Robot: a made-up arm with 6 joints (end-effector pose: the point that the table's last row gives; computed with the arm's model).
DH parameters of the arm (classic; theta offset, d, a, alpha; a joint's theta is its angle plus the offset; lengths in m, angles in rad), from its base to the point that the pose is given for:
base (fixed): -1.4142 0 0.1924 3.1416
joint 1: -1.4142 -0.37 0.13 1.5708
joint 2: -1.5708 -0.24 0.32 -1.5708
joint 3: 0 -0.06 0.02 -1.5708
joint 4: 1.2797 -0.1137 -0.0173 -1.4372
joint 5: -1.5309 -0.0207 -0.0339 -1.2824
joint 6: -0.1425 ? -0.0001 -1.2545
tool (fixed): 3.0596 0.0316 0 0
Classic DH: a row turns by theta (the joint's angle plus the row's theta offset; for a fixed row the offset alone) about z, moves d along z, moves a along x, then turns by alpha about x.
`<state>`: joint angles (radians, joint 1 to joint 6).
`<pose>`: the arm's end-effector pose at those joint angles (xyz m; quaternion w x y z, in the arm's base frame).
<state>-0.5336 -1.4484 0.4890 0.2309 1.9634 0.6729</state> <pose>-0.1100 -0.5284 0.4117 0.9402 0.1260 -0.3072 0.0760</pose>
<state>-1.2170 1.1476 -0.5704 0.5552 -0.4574 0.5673</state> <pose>0.2045 0.1476 0.5271 0.3147 0.2088 -0.1350 -0.9160</pose>
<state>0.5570 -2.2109 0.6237 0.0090 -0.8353 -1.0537</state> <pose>-0.2355 -0.1922 0.0964 0.1179 0.3181 0.3638 -0.8675</pose>
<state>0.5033 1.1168 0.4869 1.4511 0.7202 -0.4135</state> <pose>0.3763 -0.5970 0.6528 0.9106 -0.2697 -0.2901 -0.1181</pose>
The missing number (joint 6, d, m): -0.0574
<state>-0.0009 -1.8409 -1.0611 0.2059 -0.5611 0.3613</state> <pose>-0.0278 -0.2818 0.2910 0.4268 -0.8948 -0.0662 0.1128</pose>
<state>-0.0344 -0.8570 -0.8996 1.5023 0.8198 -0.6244</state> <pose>-0.1234 -0.3029 0.4930 0.0493 0.6188 0.7406 -0.2571</pose>
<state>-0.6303 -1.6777 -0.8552 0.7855 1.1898 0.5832</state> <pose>-0.0630 -0.3695 0.3121 0.5467 -0.3397 -0.6647 -0.3793</pose>
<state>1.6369 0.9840 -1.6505 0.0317 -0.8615 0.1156</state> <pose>-0.1696 -0.4114 0.4729 0.5699 0.5048 0.3498 0.5458</pose>
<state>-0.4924 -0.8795 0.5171 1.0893 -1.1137 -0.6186</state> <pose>-0.1494 -0.4395 0.6045 0.2783 0.2060 0.6767 -0.6498</pose>
